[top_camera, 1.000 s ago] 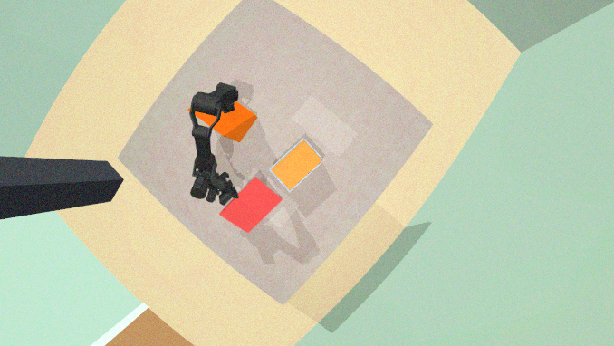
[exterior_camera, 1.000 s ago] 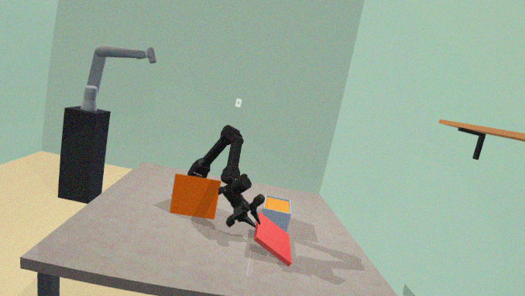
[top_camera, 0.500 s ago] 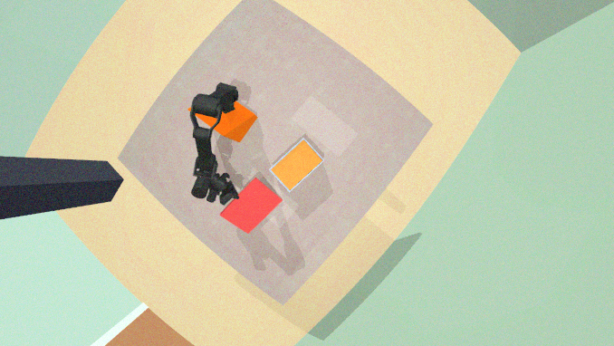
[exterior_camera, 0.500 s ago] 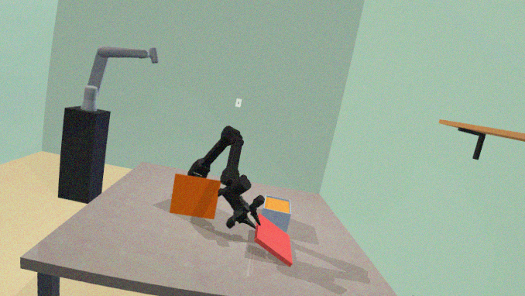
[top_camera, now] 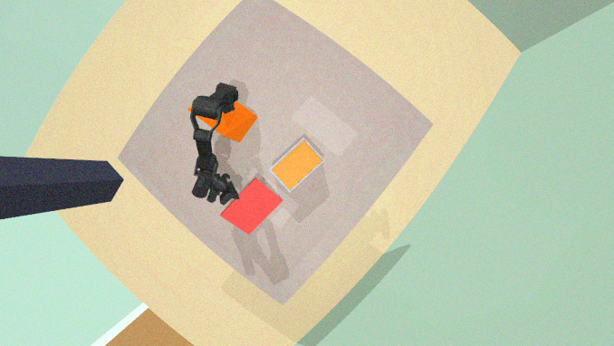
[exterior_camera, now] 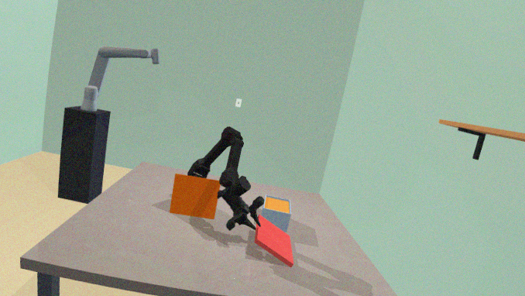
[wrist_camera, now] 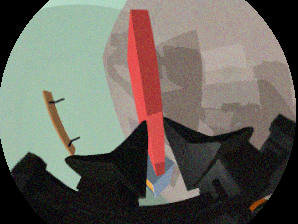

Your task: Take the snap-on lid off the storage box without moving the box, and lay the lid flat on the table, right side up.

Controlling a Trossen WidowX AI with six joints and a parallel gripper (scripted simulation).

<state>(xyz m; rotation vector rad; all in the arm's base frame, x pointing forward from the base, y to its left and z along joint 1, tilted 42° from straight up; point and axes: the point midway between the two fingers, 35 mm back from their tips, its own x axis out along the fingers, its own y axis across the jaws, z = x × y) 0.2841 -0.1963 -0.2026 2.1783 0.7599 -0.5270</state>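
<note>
Right now the red lid is 7 cm ahead of my gripper tip, 1 cm to the right of it and 3 cm below it. From my gripper tip the other things lie so: storage box: 11 cm ahead, 29 cm to the left, 3 cm below.
</note>
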